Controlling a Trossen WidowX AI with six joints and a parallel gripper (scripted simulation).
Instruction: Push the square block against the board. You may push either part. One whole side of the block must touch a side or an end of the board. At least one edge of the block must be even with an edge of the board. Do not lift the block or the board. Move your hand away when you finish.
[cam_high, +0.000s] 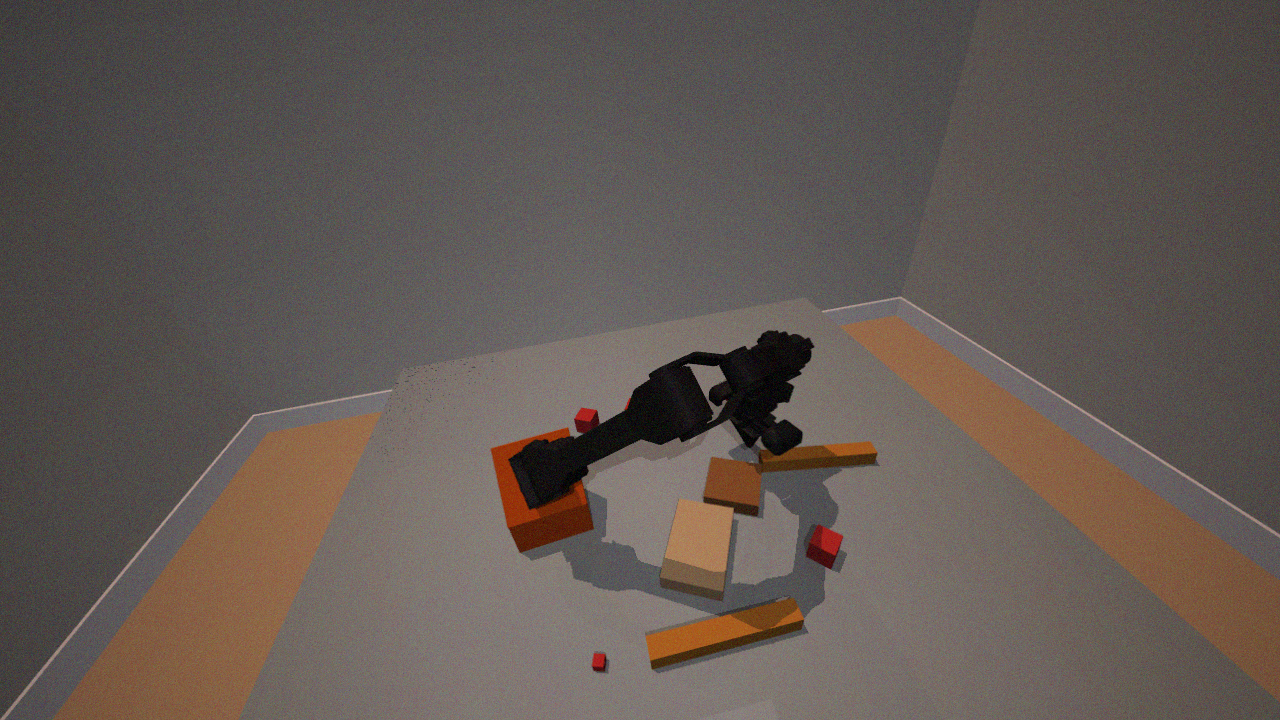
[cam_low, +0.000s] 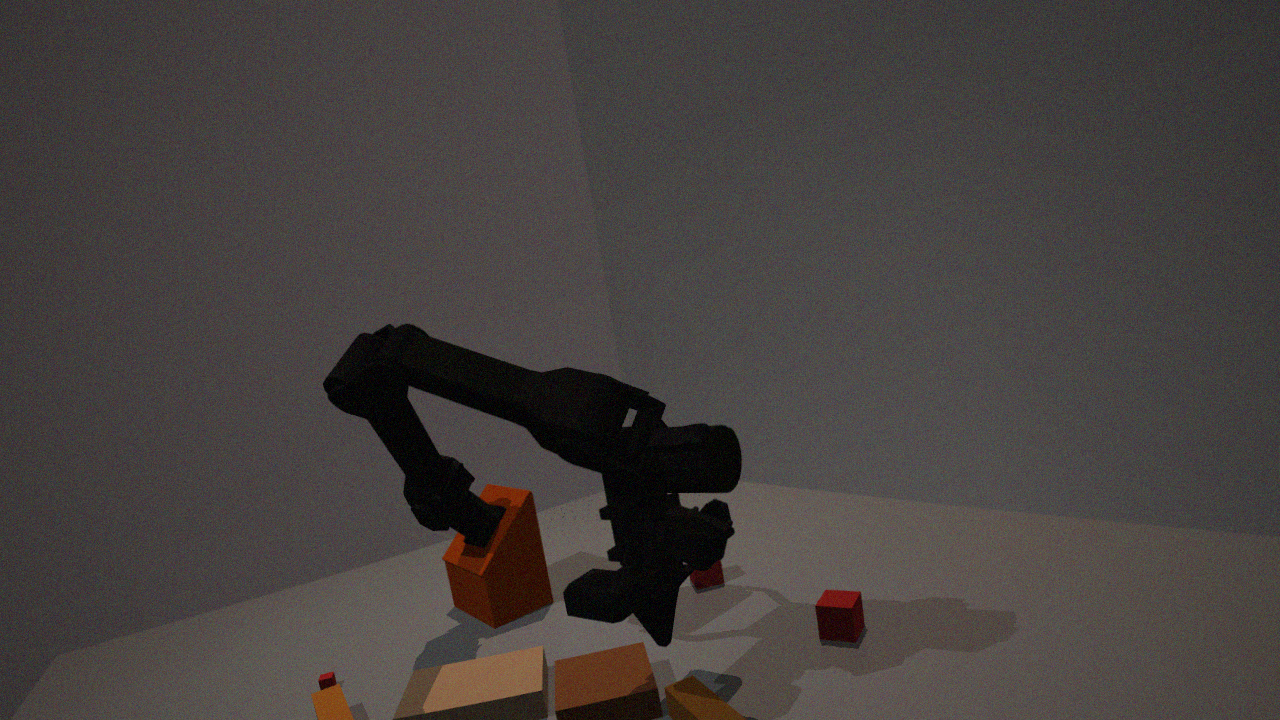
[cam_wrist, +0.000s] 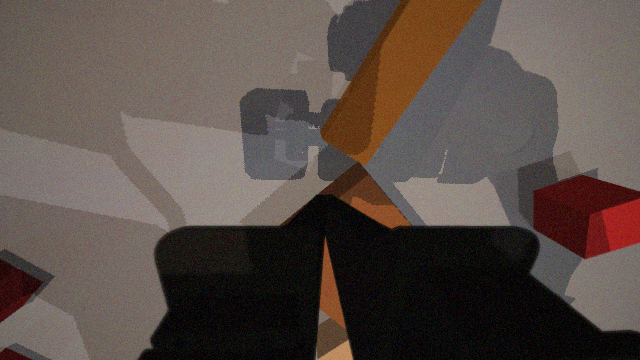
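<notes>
Right now my gripper tip is 6 cm past the darker brown square block, 4 cm to the left of it and 4 cm above it. Also, from my gripper tip: tan flat slab: 17 cm behind, 13 cm to the right, 4 cm below.
</notes>
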